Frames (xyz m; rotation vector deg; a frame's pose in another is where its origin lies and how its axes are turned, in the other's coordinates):
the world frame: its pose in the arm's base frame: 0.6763 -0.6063 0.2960 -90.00 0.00 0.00
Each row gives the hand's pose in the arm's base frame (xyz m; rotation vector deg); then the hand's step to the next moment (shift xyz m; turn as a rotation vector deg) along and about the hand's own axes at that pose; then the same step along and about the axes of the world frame.
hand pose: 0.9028 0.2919 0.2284 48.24 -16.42 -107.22
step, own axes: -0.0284 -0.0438 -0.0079 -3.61 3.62 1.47
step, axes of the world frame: -0.0191 0.0175 0.0460 2.44 -4.55 1.27
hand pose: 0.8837 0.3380 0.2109 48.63 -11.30 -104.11
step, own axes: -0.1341 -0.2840 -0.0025 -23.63 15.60 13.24
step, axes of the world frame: -0.1893 0.0847 0.2359 7.59 -28.34 10.77
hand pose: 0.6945 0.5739 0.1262 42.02 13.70 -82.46
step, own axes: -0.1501 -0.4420 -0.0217 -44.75 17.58 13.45
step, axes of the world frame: -0.4366 0.0691 0.1516 6.19 -41.09 27.68
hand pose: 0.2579 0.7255 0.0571 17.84 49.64 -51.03
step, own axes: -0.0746 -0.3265 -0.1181 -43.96 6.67 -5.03
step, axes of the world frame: -0.3426 -0.0164 -0.0919 -11.85 -29.94 31.08
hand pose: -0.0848 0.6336 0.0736 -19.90 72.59 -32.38
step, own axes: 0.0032 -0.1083 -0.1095 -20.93 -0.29 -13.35
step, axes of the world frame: -0.1268 -0.0260 -0.0835 -16.87 -13.12 12.63
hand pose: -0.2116 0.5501 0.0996 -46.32 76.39 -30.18
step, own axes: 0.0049 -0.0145 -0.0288 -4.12 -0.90 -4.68
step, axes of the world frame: -0.0257 -0.0070 -0.0189 -5.23 -3.16 1.52
